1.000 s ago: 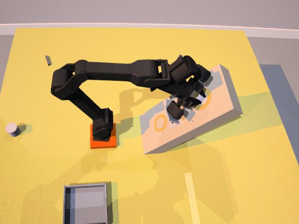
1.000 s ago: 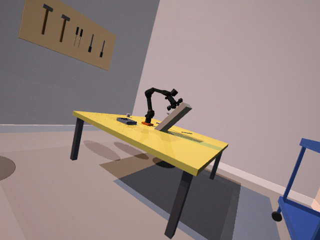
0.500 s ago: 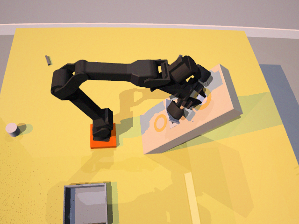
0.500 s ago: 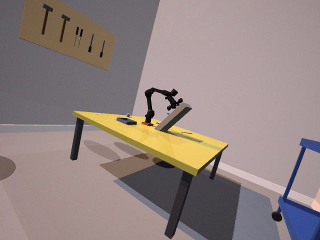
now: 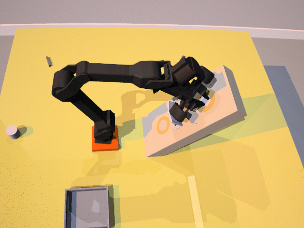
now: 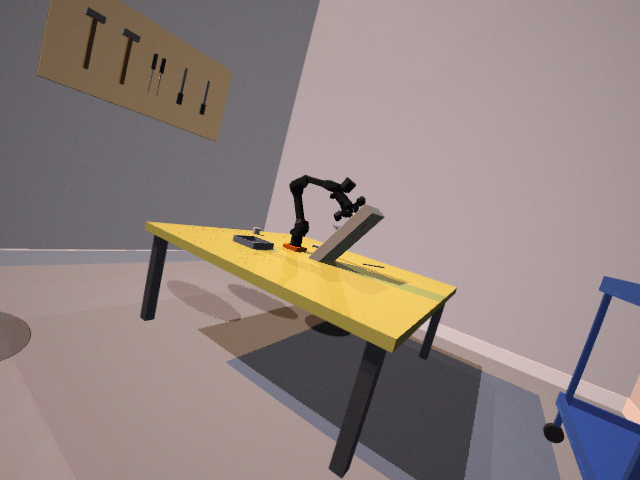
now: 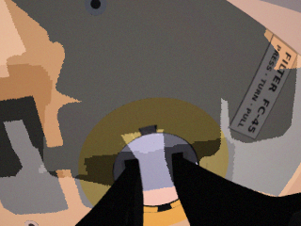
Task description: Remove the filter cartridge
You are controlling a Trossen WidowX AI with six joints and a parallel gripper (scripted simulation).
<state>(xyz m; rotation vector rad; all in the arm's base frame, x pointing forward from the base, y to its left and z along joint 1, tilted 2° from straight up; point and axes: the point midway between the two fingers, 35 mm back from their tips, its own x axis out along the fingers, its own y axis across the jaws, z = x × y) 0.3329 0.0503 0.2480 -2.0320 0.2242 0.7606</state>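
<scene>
The round filter cartridge is 1 cm below my gripper tip and 1 cm ahead of it. The rest, counted from my gripper tip: grey flap 9 cm below, 9 cm behind, 1 cm to the right; service panel 8 cm below, 4 cm behind, 1 cm to the right; grey tray 37 cm behind, 34 cm to the right, 25 cm below.
</scene>
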